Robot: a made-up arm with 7 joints. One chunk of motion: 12 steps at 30 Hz.
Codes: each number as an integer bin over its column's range. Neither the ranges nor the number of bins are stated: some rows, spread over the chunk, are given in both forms.
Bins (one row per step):
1: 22 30 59 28 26 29 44
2: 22 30 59 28 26 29 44
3: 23 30 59 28 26 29 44
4: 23 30 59 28 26 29 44
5: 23 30 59 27 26 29 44
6: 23 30 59 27 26 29 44
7: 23 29 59 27 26 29 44
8: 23 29 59 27 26 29 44
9: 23 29 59 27 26 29 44
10: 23 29 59 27 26 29 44
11: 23 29 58 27 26 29 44
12: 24 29 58 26 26 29 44
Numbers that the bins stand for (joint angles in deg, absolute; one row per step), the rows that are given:
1: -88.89 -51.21 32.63 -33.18 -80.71 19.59 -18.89
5: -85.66 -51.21 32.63 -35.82 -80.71 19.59 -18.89
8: -85.66 -53.84 32.63 -35.82 -80.71 19.59 -18.89
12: -82.42 -53.84 29.19 -38.45 -80.71 19.59 -18.89
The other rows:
2: -88.89 -51.21 32.63 -33.18 -80.71 19.59 -18.89
3: -85.66 -51.21 32.63 -33.18 -80.71 19.59 -18.89
4: -85.66 -51.21 32.63 -33.18 -80.71 19.59 -18.89
6: -85.66 -51.21 32.63 -35.82 -80.71 19.59 -18.89
7: -85.66 -53.84 32.63 -35.82 -80.71 19.59 -18.89
9: -85.66 -53.84 32.63 -35.82 -80.71 19.59 -18.89
10: -85.66 -53.84 32.63 -35.82 -80.71 19.59 -18.89
11: -85.66 -53.84 29.19 -35.82 -80.71 19.59 -18.89

